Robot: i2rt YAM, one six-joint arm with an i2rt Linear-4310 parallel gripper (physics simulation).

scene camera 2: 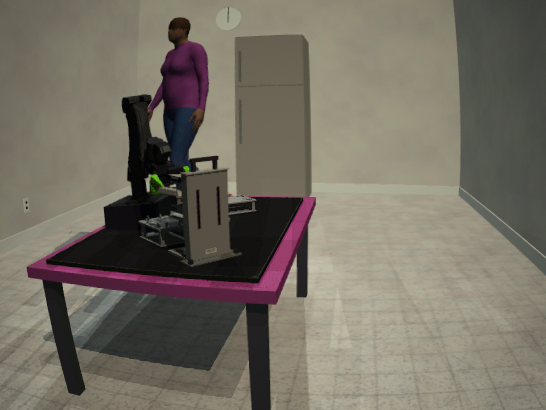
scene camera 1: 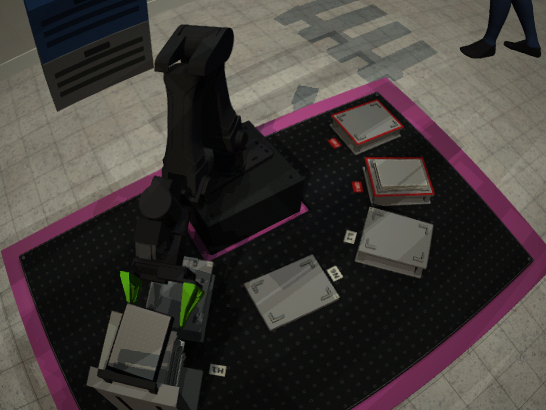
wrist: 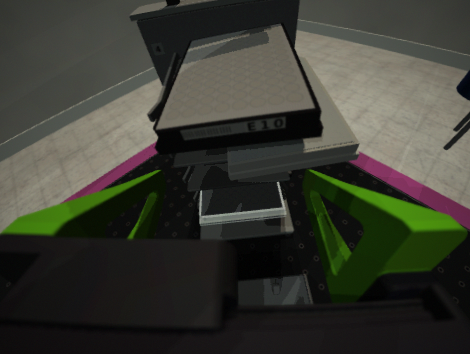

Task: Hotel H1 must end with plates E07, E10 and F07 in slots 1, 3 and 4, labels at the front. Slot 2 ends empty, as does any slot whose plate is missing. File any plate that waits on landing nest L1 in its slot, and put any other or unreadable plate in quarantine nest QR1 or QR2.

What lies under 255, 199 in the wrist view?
A clear plate.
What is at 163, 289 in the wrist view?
The gripper.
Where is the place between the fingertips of the gripper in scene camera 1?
155, 322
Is the gripper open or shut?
Open.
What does the gripper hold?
Nothing.
